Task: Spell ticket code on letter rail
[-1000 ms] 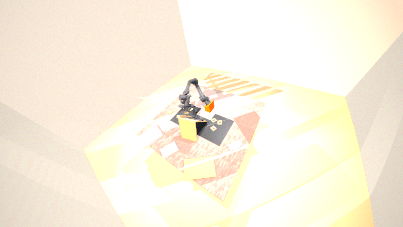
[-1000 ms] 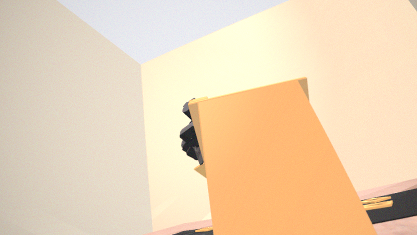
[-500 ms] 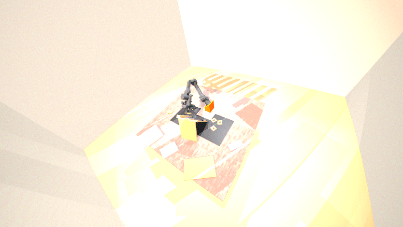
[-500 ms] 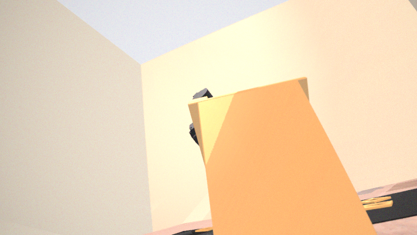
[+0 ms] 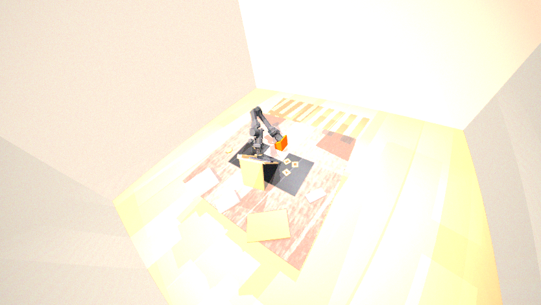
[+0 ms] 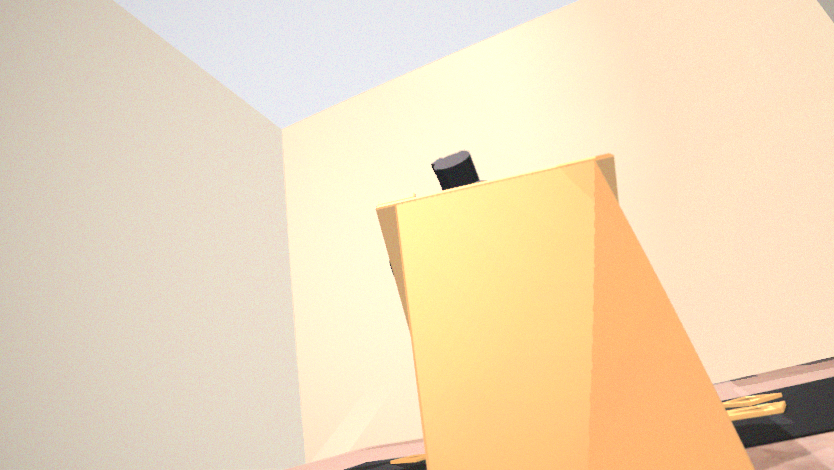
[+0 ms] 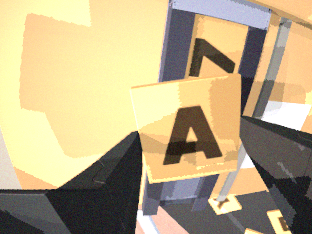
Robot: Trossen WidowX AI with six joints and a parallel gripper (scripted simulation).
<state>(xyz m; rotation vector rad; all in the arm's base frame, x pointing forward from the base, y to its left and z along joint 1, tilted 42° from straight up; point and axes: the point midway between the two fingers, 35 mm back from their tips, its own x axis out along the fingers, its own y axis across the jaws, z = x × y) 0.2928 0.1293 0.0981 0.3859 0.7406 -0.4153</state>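
The white ticket is 5 cm behind my gripper tip, 1 cm to the left of it and 12 cm below it. Round my gripper tip: letter tile right at my gripper tip; flat yellow slab 34 cm ahead, 39 cm to the left, 19 cm below; black mat 13 cm behind, 1 cm to the right, 20 cm below.
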